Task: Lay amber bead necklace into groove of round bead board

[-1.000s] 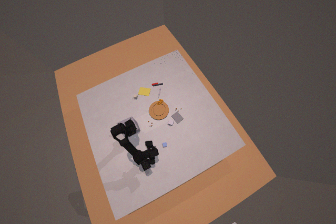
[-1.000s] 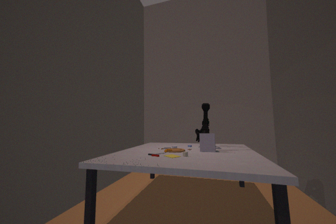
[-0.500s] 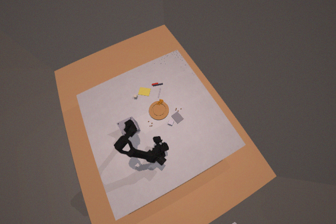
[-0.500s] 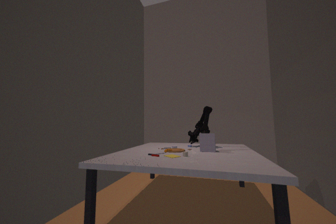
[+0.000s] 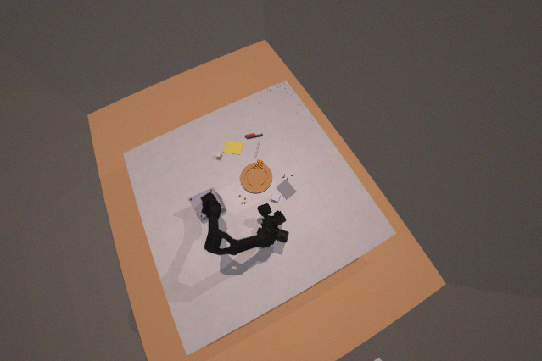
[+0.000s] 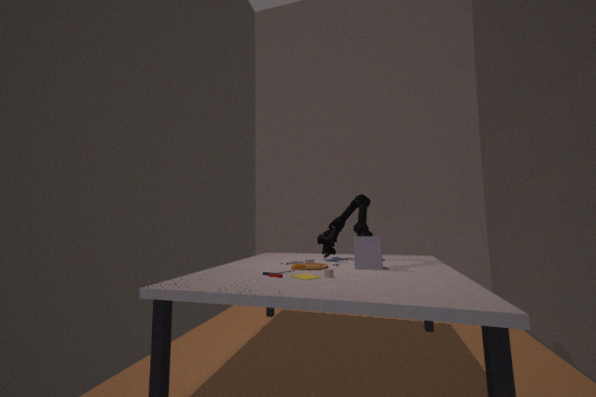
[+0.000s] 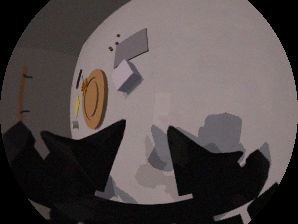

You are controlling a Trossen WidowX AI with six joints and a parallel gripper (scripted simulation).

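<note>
The round bead board lies 240 mm to the left of my gripper tip, 40 mm ahead of it and 20 mm below it. From my gripper tip the other things lie so: blue cube 80 mm to the right, 80 mm behind, 30 mm below; then thin grey bar 410 mm to the left, 150 mm ahead, 30 mm below; then grey square plate 160 mm ahead, 80 mm to the left, 30 mm below.
</note>
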